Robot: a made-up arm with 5 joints. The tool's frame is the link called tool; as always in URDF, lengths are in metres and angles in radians.
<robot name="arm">
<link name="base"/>
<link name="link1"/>
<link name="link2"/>
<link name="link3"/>
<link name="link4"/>
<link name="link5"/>
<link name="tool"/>
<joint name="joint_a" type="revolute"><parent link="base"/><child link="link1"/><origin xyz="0.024 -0.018 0.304" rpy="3.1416 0 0"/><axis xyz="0 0 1"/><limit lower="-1.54" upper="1.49" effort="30" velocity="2"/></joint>
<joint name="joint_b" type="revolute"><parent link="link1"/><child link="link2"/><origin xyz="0.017 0.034 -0.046" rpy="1.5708 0 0"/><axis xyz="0 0 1"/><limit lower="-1.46" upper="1.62" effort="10" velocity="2.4"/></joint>
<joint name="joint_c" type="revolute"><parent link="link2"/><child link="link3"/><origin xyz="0.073 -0.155 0.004" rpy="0 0 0"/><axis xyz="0 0 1"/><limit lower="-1.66" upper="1.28" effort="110" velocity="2.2"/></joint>
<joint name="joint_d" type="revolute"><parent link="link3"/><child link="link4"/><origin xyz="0.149 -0.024 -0.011" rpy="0 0 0"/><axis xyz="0 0 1"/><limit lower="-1.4" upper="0.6" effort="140" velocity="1.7"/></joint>
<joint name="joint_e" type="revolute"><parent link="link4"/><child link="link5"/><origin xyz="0.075 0.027 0.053" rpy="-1.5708 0 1.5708"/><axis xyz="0 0 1"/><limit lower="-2.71" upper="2.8" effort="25" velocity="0.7"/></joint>
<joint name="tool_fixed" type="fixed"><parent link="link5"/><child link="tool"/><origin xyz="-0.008 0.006 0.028" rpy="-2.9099 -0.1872 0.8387"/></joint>
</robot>
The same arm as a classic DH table. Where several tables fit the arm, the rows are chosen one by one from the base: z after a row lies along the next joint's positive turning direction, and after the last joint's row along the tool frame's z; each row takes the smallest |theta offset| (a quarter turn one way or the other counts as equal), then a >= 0, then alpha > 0; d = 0 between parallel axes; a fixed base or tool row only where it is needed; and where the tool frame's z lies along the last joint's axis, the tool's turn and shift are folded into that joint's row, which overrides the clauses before.
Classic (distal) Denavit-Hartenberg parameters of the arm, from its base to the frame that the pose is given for. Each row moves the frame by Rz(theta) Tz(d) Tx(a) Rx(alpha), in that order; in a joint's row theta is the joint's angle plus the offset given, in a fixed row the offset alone. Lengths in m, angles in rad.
base (fixed): d 0, theta_offset -0.6435, a 0.03, alpha 3.1416
joint_a: d -0.35, theta_offset -0.6435, a 0.017, alpha 1.5708
joint_b: d 0, theta_offset -1.1306, a 0.1713, alpha 0
joint_c: d 0, theta_offset 0.9709, a 0.1509, alpha 0
joint_d: d 0.012, theta_offset -1.4111, a -0.027, alpha 1.5708
joint_e: d -0.0232, theta_offset 0.1708, a 0.0069, alpha 2.8448
tool (fixed): d 0.0249, theta_offset 2.4518, a 0, alpha 0
Joint limits (rad, base to tool): -1.54..1.49 -1.46..1.62 -1.66..1.28 -1.4..0.6 -2.71..2.8

